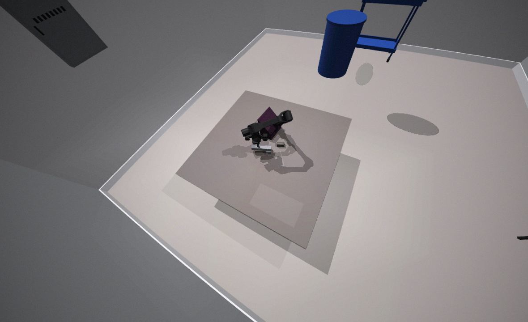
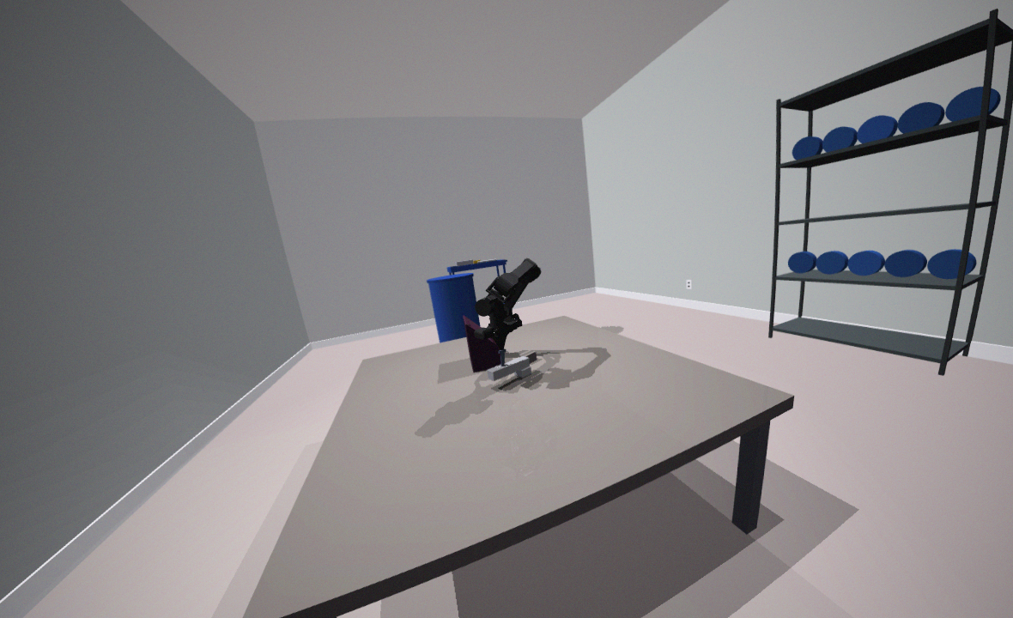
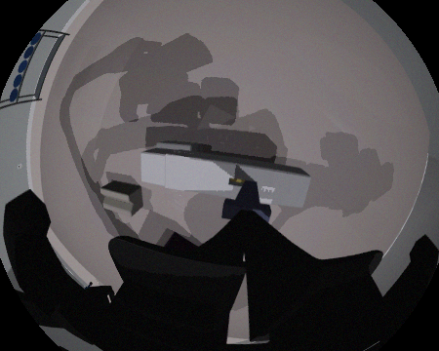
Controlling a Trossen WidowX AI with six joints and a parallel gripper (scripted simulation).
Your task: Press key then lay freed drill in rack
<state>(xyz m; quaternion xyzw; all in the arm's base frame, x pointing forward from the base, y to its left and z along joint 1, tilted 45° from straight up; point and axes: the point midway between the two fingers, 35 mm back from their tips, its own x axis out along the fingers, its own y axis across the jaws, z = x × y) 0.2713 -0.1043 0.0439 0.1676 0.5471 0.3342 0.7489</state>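
Right now my gripper tip is 30 mm above the blue key. From my gripper tip the other things lie so: drill: 80 mm below, 50 mm to the left, 10 mm behind; then dark rack: 160 mm to the left, 130 mm behind, 120 mm below; then light grey fixture: 90 mm below, 30 mm to the left, 10 mm behind.
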